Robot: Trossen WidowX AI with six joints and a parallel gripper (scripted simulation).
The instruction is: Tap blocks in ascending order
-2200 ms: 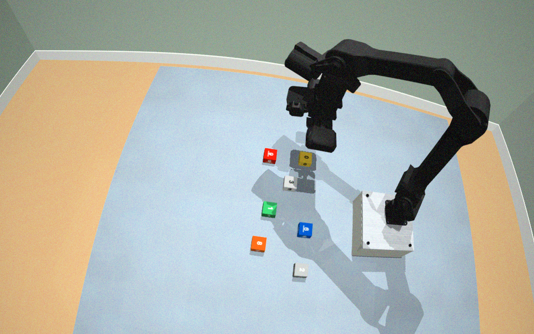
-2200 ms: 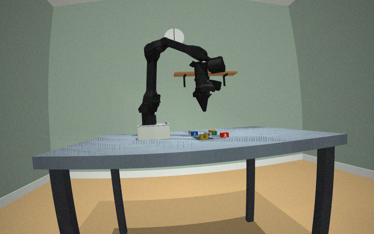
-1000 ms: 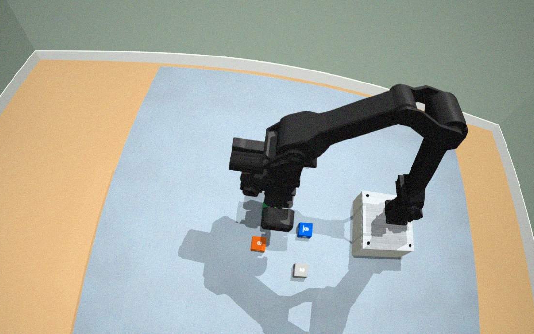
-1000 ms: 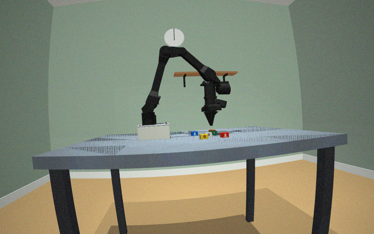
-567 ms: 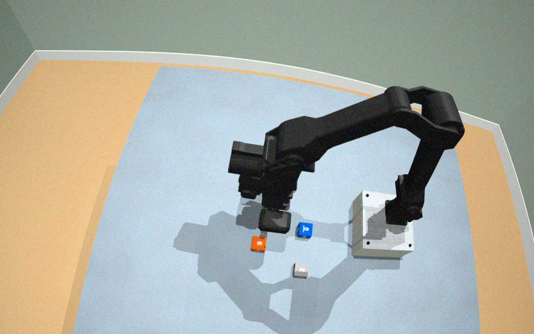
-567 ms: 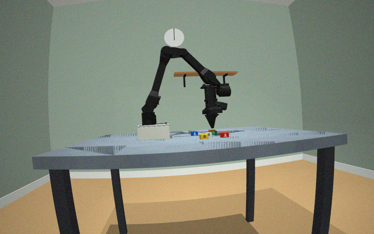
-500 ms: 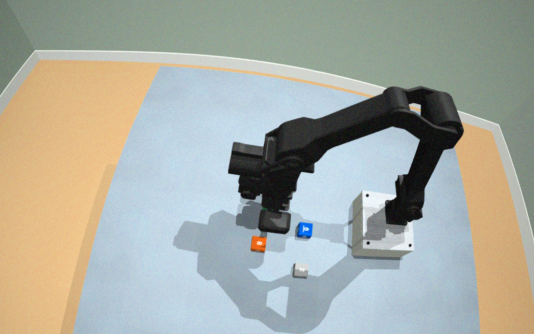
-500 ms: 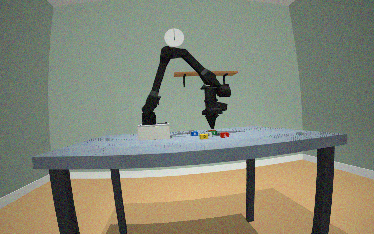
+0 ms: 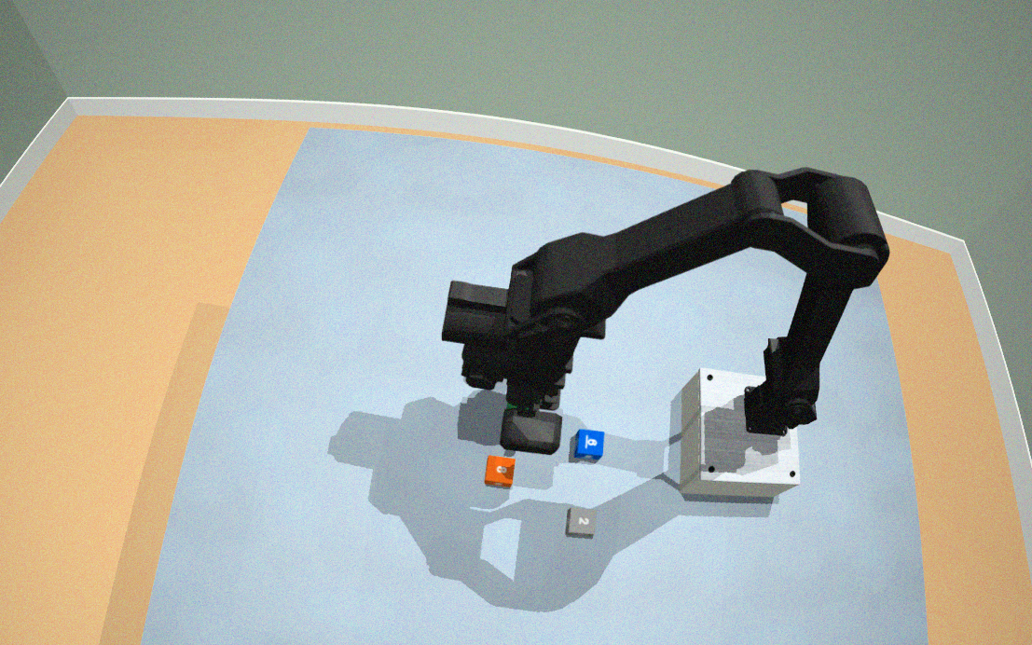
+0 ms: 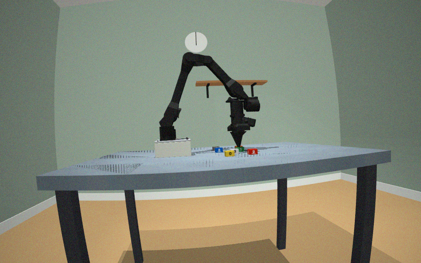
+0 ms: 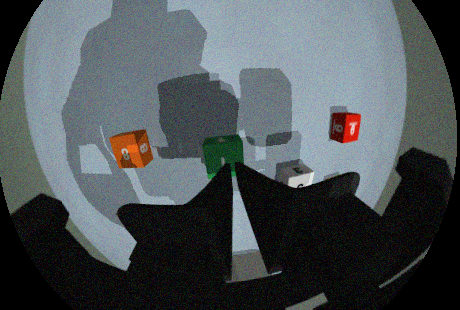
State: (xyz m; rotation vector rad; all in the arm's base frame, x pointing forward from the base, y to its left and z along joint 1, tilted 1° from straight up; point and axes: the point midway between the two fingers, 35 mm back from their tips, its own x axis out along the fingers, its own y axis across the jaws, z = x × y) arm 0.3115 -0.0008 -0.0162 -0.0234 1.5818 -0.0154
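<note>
Right now my gripper tip is 10 mm short of the green block, 10 mm to the right of it and 10 mm above it. From my gripper tip the other things lie so: white block: 40 mm behind, 70 mm to the right, 10 mm below; then blue block: 80 mm behind, 50 mm to the left, 10 mm below; then orange block: 20 mm ahead, 100 mm to the left, 10 mm below.
</note>
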